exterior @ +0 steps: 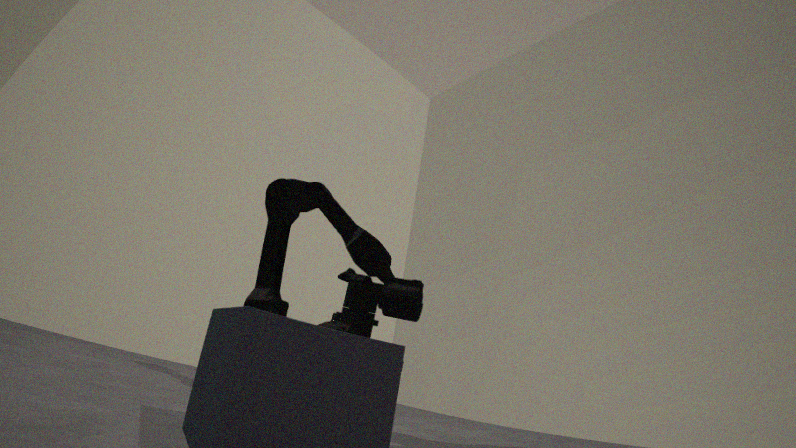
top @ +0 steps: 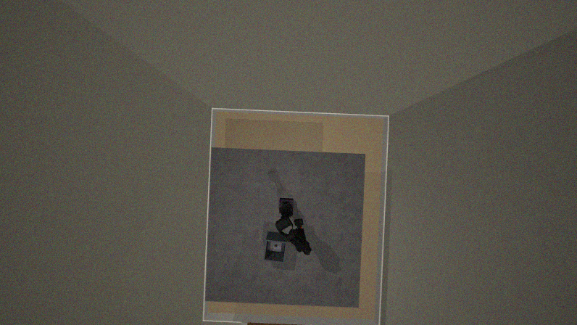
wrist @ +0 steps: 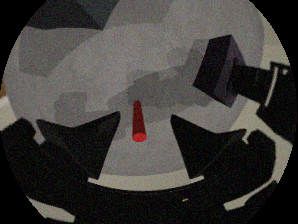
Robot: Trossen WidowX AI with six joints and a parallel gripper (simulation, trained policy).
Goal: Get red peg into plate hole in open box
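The red peg is 10 mm ahead of my gripper tip and 10 mm below it. Also, from my gripper tip: pale plate 140 mm ahead, 210 mm to the right.
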